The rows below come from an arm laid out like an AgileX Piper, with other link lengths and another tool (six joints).
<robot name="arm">
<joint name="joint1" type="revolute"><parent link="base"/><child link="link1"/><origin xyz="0 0 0.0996"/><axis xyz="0 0 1"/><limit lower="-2.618" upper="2.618"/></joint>
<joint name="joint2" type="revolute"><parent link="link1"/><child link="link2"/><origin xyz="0 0 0" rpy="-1.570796 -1.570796 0"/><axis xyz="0 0 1"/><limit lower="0" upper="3.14"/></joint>
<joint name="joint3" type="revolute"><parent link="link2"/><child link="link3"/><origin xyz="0.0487 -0.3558 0" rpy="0 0 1.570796"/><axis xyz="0 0 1"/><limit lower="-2.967" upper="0"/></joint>
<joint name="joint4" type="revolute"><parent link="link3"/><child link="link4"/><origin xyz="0.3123 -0.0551 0" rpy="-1.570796 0 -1.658"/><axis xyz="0 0 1"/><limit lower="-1.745" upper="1.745"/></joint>
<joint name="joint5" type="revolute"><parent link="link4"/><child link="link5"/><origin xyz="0 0 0" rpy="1.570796 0 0"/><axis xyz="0 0 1"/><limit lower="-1.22" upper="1.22"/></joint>
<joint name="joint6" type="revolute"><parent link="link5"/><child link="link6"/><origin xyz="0 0.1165 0" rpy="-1.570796 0 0"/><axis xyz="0 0 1"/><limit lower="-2.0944" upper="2.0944"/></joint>
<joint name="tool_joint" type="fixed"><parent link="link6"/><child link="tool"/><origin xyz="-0.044 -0.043 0.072" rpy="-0.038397 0 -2.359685"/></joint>
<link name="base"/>
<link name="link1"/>
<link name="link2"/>
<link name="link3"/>
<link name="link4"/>
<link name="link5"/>
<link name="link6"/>
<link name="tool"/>
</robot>
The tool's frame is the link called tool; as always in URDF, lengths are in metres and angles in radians.
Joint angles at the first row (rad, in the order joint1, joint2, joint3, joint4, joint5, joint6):
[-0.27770, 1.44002, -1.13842, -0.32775, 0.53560, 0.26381]
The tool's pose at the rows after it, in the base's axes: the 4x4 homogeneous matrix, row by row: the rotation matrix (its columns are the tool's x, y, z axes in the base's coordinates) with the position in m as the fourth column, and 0 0 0 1 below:
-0.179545, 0.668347, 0.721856, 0.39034; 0.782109, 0.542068, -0.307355, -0.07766; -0.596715, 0.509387, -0.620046, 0.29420; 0, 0, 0, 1
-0.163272, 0.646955, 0.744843, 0.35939; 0.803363, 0.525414, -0.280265, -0.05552; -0.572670, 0.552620, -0.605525, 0.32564; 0, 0, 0, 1
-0.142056, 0.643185, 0.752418, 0.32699; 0.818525, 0.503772, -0.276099, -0.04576; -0.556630, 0.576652, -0.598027, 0.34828; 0, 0, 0, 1
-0.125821, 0.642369, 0.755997, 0.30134; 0.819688, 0.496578, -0.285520, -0.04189; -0.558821, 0.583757, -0.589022, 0.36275; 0, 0, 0, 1
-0.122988, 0.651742, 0.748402, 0.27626; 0.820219, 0.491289, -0.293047, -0.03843; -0.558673, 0.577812, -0.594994, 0.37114; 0, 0, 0, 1
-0.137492, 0.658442, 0.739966, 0.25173; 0.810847, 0.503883, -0.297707, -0.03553; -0.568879, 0.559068, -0.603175, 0.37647; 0, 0, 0, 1
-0.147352, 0.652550, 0.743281, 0.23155; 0.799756, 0.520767, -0.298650, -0.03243; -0.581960, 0.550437, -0.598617, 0.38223; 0, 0, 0, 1
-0.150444, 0.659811, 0.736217, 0.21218; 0.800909, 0.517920, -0.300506, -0.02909; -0.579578, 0.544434, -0.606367, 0.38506; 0, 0, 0, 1
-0.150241, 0.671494, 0.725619, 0.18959; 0.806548, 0.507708, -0.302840, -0.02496; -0.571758, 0.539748, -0.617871, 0.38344; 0, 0, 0, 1
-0.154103, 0.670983, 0.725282, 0.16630; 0.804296, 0.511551, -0.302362, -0.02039; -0.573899, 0.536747, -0.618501, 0.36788; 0, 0, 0, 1
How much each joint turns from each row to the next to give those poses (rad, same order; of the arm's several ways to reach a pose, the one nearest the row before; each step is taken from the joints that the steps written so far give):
[0.04651, -0.11433, 0.00299, 0.04899, 0.08408, 0.00083]
[0.02860, -0.10638, -0.00010, 0.04564, 0.08317, 0.00004]
[0.00315, -0.09236, 0.00000, 0.02574, 0.08064, -0.00001]
[-0.00004, -0.06856, 0.00002, 0.00004, 0.05822, -0.00005]
[0.00001, -0.05799, -0.00001, -0.00001, 0.06631, -0.00689]
[0.00004, -0.05266, 0.00001, 0.00104, 0.06281, -0.02935]
[-0.00001, -0.04773, 0.00000, 0.00448, 0.04070, -0.02979]
[0.00000, -0.04149, 0.00000, 0.00239, 0.05108, -0.00862]
[-0.00005, -0.05238, 0.01456, 0.00089, 0.05275, -0.00004]
[0.00000, -0.07897, 0.07099, 0.00112, 0.00844, -0.00683]

